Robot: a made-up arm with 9 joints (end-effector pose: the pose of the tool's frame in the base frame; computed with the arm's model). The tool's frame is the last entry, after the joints.
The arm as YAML. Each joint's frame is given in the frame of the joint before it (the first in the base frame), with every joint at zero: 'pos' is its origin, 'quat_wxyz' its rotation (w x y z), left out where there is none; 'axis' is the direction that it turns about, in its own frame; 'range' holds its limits. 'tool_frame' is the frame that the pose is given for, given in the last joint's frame.
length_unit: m
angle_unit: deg
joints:
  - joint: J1
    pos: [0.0, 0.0, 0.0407]
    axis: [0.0, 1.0, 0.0]
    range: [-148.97, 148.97]
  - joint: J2
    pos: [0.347, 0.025, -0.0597]
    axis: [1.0, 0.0, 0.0]
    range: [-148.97, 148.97]
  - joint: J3
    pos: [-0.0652, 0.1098, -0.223]
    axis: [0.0, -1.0, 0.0]
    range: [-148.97, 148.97]
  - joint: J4
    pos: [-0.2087, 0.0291, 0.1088]
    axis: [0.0, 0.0, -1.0]
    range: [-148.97, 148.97]
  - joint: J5
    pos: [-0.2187, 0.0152, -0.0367]
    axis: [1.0, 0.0, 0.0]
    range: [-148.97, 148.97]
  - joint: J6
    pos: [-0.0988, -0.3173, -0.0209]
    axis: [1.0, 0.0, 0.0]
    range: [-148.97, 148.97]
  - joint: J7
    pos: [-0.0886, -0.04, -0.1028]
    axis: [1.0, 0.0, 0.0]
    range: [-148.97, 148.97]
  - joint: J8
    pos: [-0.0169, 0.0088, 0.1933]
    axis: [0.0, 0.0, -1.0]
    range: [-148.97, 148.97]
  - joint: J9
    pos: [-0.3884, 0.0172, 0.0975]
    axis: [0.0, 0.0, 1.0]
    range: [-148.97, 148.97]
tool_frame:
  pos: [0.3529, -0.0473, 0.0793]
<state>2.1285 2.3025 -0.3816 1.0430 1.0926 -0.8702 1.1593 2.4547 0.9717</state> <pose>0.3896 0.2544 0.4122 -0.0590 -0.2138 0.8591</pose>
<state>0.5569 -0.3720 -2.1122 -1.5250 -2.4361 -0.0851 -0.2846 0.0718 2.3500</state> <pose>0.4557 -0.7664 0.0919 0.0140 -0.4219 -2.1462</pose>
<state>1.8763 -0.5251 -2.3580 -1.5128 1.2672 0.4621 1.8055 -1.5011 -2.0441</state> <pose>0.3298 0.3798 -0.7986 0.5694 1.5057 1.3963</pose>
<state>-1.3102 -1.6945 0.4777 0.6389 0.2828 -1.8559 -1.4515 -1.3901 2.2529</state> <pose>0.6137 -0.9221 -0.4157 0.9473 0.4746 -0.5850</pose>
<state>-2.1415 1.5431 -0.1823 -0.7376 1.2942 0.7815 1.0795 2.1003 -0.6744</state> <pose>0.5531 0.7354 0.0243 -1.6182 0.6302 0.3727</pose>
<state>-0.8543 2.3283 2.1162 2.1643 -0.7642 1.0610 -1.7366 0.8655 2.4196</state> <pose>0.2319 -0.5337 0.5047 3.0234 -0.6091 0.4567</pose>
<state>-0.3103 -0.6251 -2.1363 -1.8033 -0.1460 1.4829 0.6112 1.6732 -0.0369</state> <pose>0.1214 -0.4585 -0.3662 -0.2849 -2.5095 0.3117</pose>
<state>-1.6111 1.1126 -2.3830 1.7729 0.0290 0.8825 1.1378 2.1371 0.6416</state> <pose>-0.5825 -0.1696 0.6466 1.3974 0.4713 -1.6557</pose>
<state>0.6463 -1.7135 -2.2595 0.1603 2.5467 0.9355 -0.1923 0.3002 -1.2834</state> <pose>-0.0736 0.6097 -1.1260 -1.4919 1.1400 2.5153</pose>
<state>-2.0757 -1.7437 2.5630 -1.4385 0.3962 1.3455 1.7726 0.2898 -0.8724</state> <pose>-0.8480 -0.0564 0.5638 -0.3120 -0.6585 -1.3284</pose>
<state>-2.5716 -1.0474 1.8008 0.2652 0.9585 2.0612 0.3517 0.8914 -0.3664</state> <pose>-0.3486 -0.5775 1.1694 -0.7847 -0.6561 0.8047</pose>
